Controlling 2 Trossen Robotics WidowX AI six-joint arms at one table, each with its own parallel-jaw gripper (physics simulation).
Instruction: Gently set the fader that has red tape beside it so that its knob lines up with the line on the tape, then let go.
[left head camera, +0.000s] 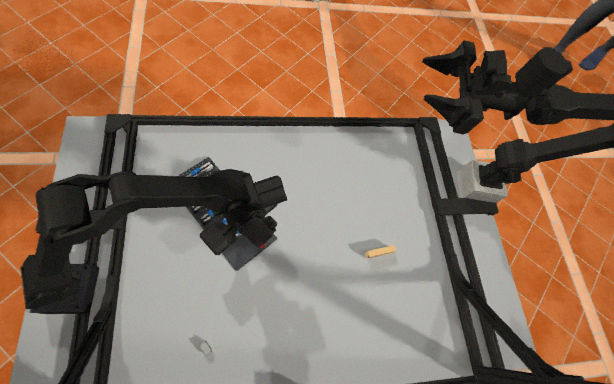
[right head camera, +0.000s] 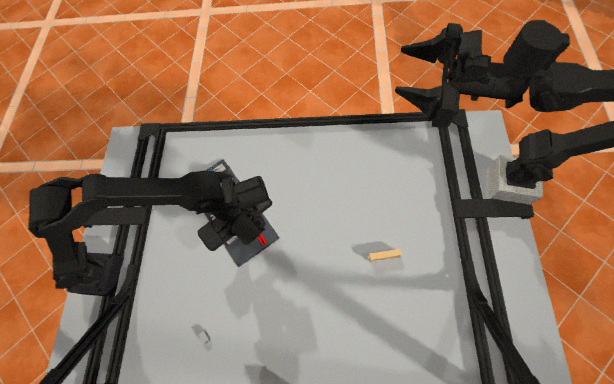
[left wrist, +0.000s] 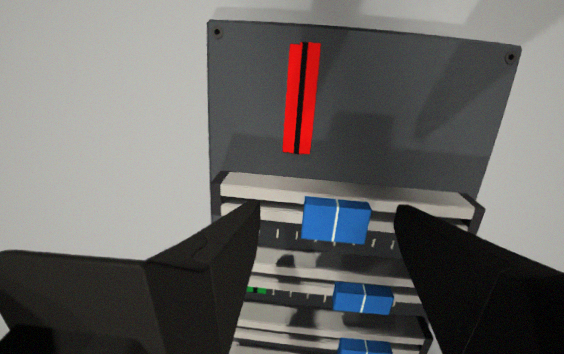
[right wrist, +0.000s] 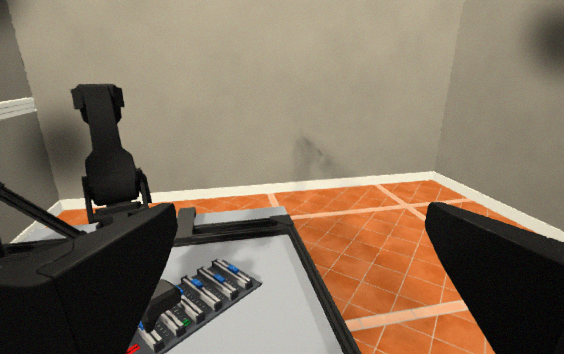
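Seen in the pictures: left gripper, fingertip midpoint: (left wrist: 327, 213) (right wrist: 141, 323); right gripper, fingertip midpoint: (left head camera: 423, 77) (right head camera: 398, 68) (right wrist: 301, 214); left arm's base, origin of the base link: (left head camera: 61, 287) (right head camera: 90, 272); right arm's base, origin of the base link: (left head camera: 490, 177) (right head camera: 520, 175).
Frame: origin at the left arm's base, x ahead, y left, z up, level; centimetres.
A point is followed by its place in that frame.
Observation:
The dark fader panel (left head camera: 243, 259) {z -5.3, x 37.8, y 7.4 cm} (right head camera: 242, 256) {z -5.3, x 37.0, y 7.3 cm} (left wrist: 430, 100) {z -5.3, x 37.2, y 8.7 cm} lies tilted on the table. Red tape (left wrist: 310, 100) {z -5.3, x 40.9, y 12.3 cm} (right head camera: 262, 240) {z -5.3, x 41.8, y 11.9 cm} with a black line is on its bare end. The end fader beside it has a blue knob (left wrist: 336, 220) {z -2.6, x 37.0, y 14.6 cm} with a white line; in the left wrist view that line stands to the right of the tape's line. My left gripper (left wrist: 327, 213) {z -2.8, x 37.4, y 14.7 cm} is open above the panel, its fingertips on either side of this knob and apart from it. In both head views the left arm hides most of the faders. My right gripper (left head camera: 425, 80) {z 33.6, x 71.8, y 34.7 cm} (right head camera: 400, 70) {z 33.6, x 71.8, y 34.7 cm} (right wrist: 301, 214) {z 33.6, x 71.8, y 34.7 cm} is open and empty, beyond the table's far right corner.
More faders with blue knobs (left wrist: 362, 298) {z -2.6, x 33.2, y 16.5 cm} follow the end one, one with a green mark (left wrist: 256, 290) {z -5.3, x 35.4, y 21.9 cm}. A yellow block (left head camera: 381, 251) {z -3.4, x 73.7, y 9.3 cm} (right head camera: 385, 255) {z -3.4, x 73.9, y 9.2 cm} lies at the right; a small pale object (left head camera: 206, 347) {z -4.4, x 30.7, y -12.6 cm} (right head camera: 204, 336) {z -4.5, x 30.8, y -12.7 cm} lies at the lower left. A black frame (left head camera: 275, 121) {z -4.0, x 45.2, y 48.5 cm} (right head camera: 300, 122) {z -4.1, x 49.3, y 48.7 cm} borders the table.

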